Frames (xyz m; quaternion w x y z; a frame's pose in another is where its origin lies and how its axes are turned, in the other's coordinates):
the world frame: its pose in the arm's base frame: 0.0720 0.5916 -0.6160 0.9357 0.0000 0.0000 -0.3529
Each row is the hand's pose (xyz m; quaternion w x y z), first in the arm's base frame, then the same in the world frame.
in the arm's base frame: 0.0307 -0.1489 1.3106 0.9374 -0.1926 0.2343 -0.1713
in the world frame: 0.4580 -0.5833 1.9266 0.9375 -0.2629 0.1513 0.1705
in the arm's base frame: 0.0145 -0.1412 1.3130 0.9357 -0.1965 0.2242 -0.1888
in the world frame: 0.4407 -0.5883 1.9290 0.9421 -0.2630 0.1404 0.1535
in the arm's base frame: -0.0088 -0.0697 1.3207 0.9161 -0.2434 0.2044 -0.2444
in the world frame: 0.3760 -0.5500 1.9367 0.9434 -0.2999 0.1054 0.0946
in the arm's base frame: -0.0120 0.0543 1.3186 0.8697 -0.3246 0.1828 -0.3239
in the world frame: 0.2917 -0.4590 1.9346 0.9280 -0.3682 0.0565 0.0038
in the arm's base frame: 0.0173 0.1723 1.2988 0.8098 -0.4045 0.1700 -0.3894
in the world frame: 0.2358 -0.3510 1.9148 0.8951 -0.4385 0.0163 -0.0786
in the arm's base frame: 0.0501 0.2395 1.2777 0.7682 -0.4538 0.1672 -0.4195
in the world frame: 0.2161 -0.2789 1.8937 0.8668 -0.4836 -0.0037 -0.1214
